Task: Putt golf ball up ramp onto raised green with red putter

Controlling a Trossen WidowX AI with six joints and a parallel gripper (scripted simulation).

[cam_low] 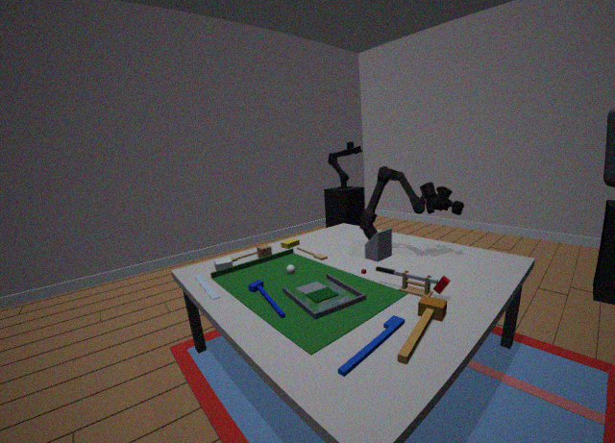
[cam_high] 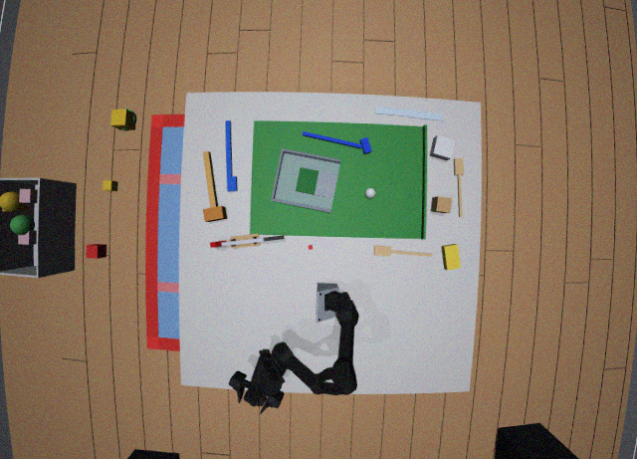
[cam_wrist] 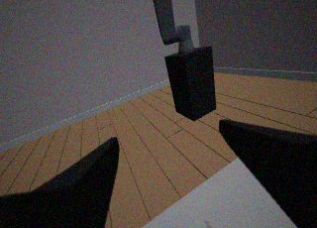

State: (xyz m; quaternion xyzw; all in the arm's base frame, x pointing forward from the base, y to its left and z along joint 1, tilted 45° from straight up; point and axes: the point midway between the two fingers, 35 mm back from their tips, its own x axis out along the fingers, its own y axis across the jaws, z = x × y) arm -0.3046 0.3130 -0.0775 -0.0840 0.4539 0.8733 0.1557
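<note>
My gripper tip is now 57 cm short of the red putter, 4 cm to the right of it and 19 cm above it. Round my gripper tip: tiny red cube: 54 cm ahead, 21 cm to the right, 24 cm below; white golf ball: 76 cm ahead, 46 cm to the right, 23 cm below; wooden rack: 57 cm ahead, 6 cm to the left, 21 cm below.
</note>
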